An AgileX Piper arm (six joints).
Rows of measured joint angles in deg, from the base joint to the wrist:
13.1 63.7 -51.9 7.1 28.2 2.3
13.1 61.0 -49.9 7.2 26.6 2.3
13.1 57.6 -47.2 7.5 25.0 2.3
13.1 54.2 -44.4 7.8 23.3 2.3
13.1 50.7 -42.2 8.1 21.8 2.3
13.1 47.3 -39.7 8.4 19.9 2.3
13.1 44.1 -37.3 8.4 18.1 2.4
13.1 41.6 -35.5 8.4 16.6 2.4
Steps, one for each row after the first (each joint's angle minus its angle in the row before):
0.0 -2.7 2.0 0.1 -1.6 0.0
0.0 -3.4 2.7 0.3 -1.6 0.0
0.0 -3.4 2.8 0.3 -1.7 0.0
0.0 -3.5 2.2 0.3 -1.5 0.0
0.0 -3.4 2.5 0.3 -1.9 0.0
0.0 -3.2 2.4 0.0 -1.8 0.1
0.0 -2.5 1.8 0.0 -1.5 0.0

